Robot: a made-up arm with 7 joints. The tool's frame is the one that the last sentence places.
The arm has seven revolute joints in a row. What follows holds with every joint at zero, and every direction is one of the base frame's. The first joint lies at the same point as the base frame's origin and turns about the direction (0, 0.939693, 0.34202). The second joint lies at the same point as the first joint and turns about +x. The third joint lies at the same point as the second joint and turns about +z. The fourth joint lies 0.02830 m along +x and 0.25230 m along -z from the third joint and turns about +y. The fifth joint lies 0.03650 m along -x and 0.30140 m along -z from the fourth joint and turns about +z. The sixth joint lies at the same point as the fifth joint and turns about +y. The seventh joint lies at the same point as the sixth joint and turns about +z. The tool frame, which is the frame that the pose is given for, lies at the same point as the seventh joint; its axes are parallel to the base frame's.
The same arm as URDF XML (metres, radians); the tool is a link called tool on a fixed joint. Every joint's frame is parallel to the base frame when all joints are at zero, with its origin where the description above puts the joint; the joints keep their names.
<robot name="arm">
  <joint name="tool_joint" type="fixed">
    <parent link="link7"/>
    <child link="tool"/>
    <origin xyz="0 0 0" rpy="0 0 0"/>
  </joint>
  <joint name="joint 7" type="continuous">
    <parent link="link6"/>
    <child link="link7"/>
    <origin xyz="0 0 0" rpy="0 0 0"/>
    <axis xyz="0 0 1"/>
  </joint>
  <joint name="joint 6" type="continuous">
    <parent link="link5"/>
    <child link="link6"/>
    <origin xyz="0 0 0" rpy="0 0 0"/>
    <axis xyz="0 1 0"/>
  </joint>
  <joint name="joint 5" type="continuous">
    <parent link="link4"/>
    <child link="link5"/>
    <origin xyz="-0.0365 0 -0.3014" rpy="0 0 0"/>
    <axis xyz="0 0 1"/>
  </joint>
  <joint name="joint 4" type="continuous">
    <parent link="link3"/>
    <child link="link4"/>
    <origin xyz="0.0283 0 -0.2523" rpy="0 0 0"/>
    <axis xyz="0 1 0"/>
  </joint>
  <joint name="joint 3" type="continuous">
    <parent link="link2"/>
    <child link="link3"/>
    <origin xyz="0 0 0" rpy="0 0 0"/>
    <axis xyz="0 0 1"/>
  </joint>
  <joint name="joint 2" type="continuous">
    <parent link="link1"/>
    <child link="link2"/>
    <origin xyz="0 0 0" rpy="0 0 0"/>
    <axis xyz="1 0 0"/>
  </joint>
  <joint name="joint 1" type="continuous">
    <parent link="base"/>
    <child link="link1"/>
    <origin xyz="0 0 0" rpy="0 0 0"/>
    <axis xyz="0 0.9397 0.342"/>
  </joint>
  <link name="base"/>
  <link name="link1"/>
  <link name="link2"/>
  <link name="link3"/>
  <link name="link4"/>
  <link name="link5"/>
  <link name="link6"/>
  <link name="link7"/>
  <link name="tool"/>
</robot>

